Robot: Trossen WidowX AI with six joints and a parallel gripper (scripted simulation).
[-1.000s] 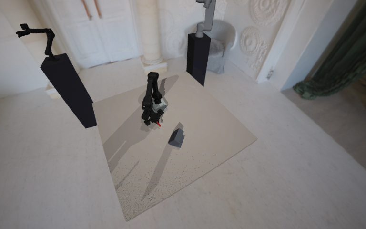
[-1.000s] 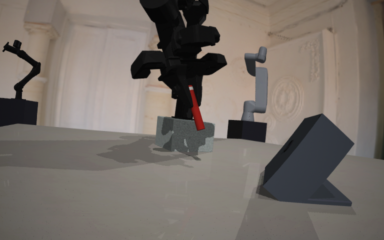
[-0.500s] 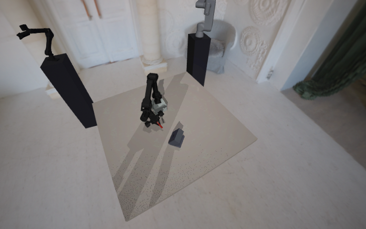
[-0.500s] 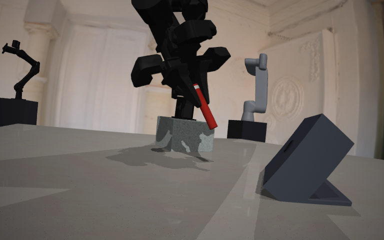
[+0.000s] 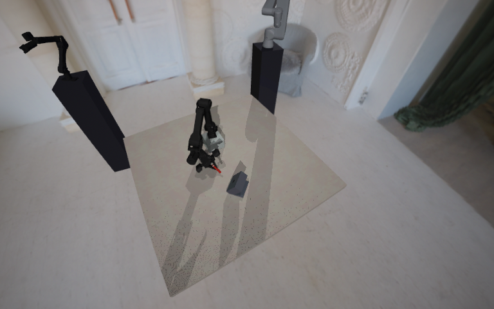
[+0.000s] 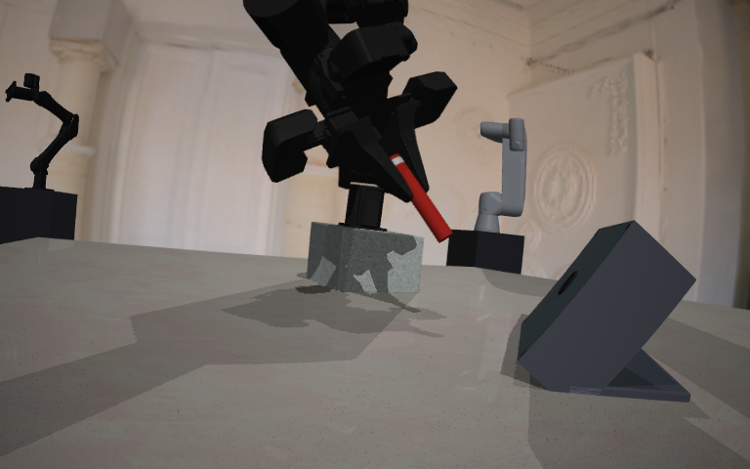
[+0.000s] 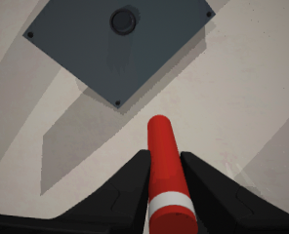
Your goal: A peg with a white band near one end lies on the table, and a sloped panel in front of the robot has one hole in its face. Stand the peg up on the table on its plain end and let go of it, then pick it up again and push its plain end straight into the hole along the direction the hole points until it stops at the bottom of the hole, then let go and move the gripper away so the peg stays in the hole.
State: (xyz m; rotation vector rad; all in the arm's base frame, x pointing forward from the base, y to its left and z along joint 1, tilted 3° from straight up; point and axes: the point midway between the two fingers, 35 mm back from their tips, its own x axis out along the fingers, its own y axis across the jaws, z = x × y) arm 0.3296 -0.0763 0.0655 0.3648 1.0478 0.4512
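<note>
Now: gripper tip 110 mm short of the dark sloped panel, 100 mm to the right of it and 70 mm above it. From my gripper tip the other things lie so: panel foot: 130 mm ahead, 120 mm to the left, 120 mm below; then red peg: 10 mm behind, 10 mm to the right, 10 mm above.
</note>
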